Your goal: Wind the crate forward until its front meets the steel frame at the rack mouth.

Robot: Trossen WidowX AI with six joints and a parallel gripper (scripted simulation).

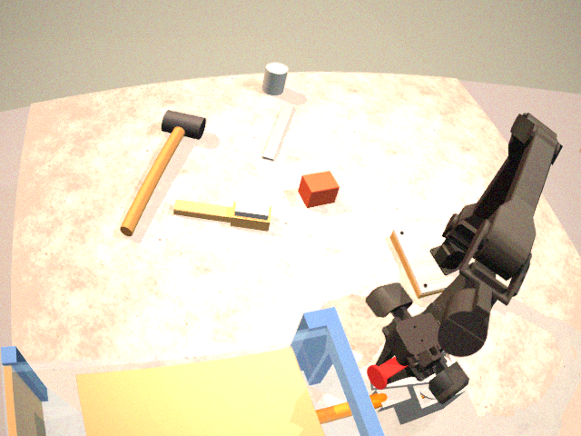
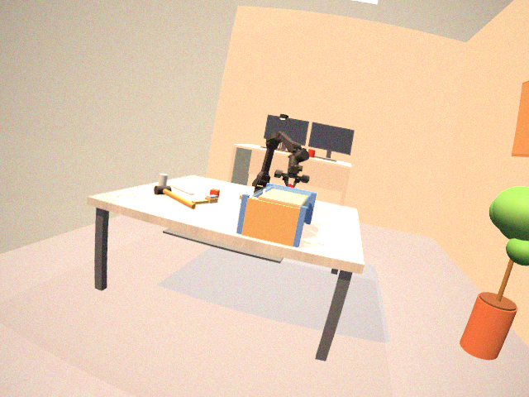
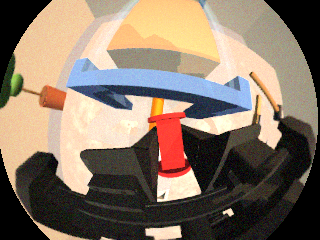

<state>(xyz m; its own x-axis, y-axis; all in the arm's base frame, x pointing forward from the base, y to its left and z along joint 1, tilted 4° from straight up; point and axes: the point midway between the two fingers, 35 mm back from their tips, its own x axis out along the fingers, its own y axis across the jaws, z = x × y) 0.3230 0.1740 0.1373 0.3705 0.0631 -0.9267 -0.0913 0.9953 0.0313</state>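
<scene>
Right now the crank handle is 50 mm behind my gripper tip, 10 mm to the left of it and 30 mm below it. Also, from my gripper tip: yellow hand tool (30 mm ahead, 430 mm to the right, 120 mm below); hand winch (130 mm behind, 30 mm to the left, 100 mm below); red knob (20 mm behind).
</scene>
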